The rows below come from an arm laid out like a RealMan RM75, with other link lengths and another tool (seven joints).
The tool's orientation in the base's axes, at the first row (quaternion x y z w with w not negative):
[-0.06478, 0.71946, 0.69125, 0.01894]
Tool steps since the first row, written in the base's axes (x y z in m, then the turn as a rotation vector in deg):
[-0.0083, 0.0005, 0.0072, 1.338, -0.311, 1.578]
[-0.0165, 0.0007, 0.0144, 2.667, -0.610, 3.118]
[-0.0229, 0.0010, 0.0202, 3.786, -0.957, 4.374]
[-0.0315, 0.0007, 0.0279, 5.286, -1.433, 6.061]
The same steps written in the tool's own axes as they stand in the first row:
[0.0073, 0.0082, 0.0007, -1.489, 1.395, -0.462]
[0.0146, 0.0163, 0.0011, -2.966, 2.753, -0.910]
[0.0203, 0.0228, 0.0015, -4.198, 3.853, -1.381]
[0.0279, 0.0315, 0.0014, -5.850, 5.331, -2.023]

